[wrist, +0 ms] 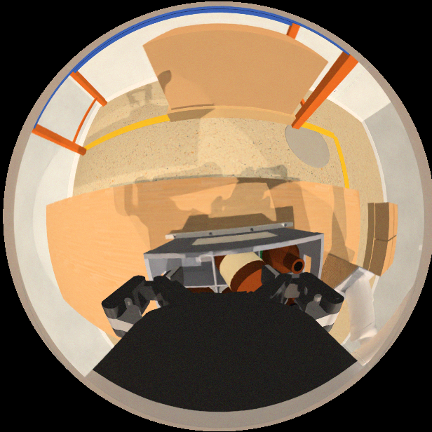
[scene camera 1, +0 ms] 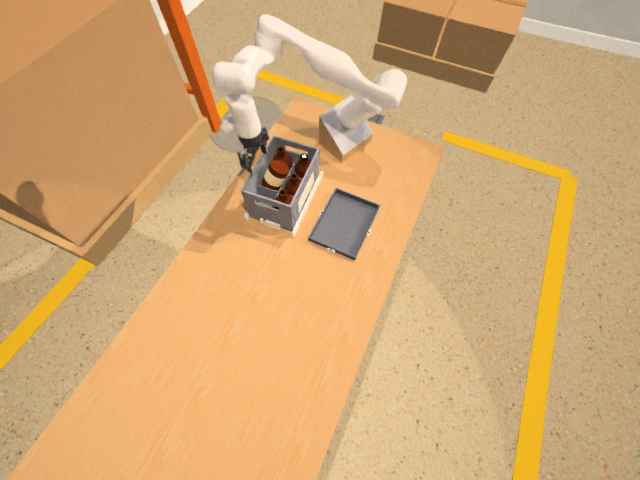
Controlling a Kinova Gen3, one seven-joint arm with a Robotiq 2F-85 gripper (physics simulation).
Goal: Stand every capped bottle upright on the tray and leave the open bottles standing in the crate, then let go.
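Frame: origin at the arm's base, x left, y back, z up, level; millimetres.
Seen in the pictures: gripper, fingertip midpoint: (scene camera 1: 258,162); arm's base at its link origin: (scene camera 1: 349,117).
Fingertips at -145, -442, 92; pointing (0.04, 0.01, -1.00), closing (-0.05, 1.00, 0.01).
Note:
Offsets run from my fingertips to a thing's top centre, as dx, dy, dz. "spot": to the spot under its first point. Level surfaces: height alone.
The grey crate {+68, +36, -33} (scene camera 1: 268,212) (wrist: 170,262) stands on the table and holds several brown bottles. One bottle with a cream label {+22, +28, -41} (scene camera 1: 276,173) (wrist: 242,270) is upside down, its flat base up and its neck hidden. Beside it an upright bottle {+11, +121, -46} (scene camera 1: 281,155) (wrist: 281,257) shows a dark open mouth in the wrist view. In the scene view a bottle with a pale top {+104, +134, -46} (scene camera 1: 302,165) stands in the other row, with two more bottles {+117, +37, -46} (scene camera 1: 293,183) {+118, -43, -46} (scene camera 1: 283,196) whose tops are too small to judge. The grey tray {spot: +330, +40, -203} (scene camera 1: 344,222) holds no bottles. My gripper (scene camera 1: 256,158) (wrist: 222,275) is open and empty at the crate's left side, near its rim.
The wooden table {dz -209} (scene camera 1: 227,335) (wrist: 90,235) runs toward the front of the scene view. The arm's base block (scene camera 1: 344,136) stands behind the crate and tray. A large brown box (scene camera 1: 93,129) (wrist: 235,70) and an orange post (scene camera 1: 190,62) (wrist: 325,90) stand beyond the table's left edge.

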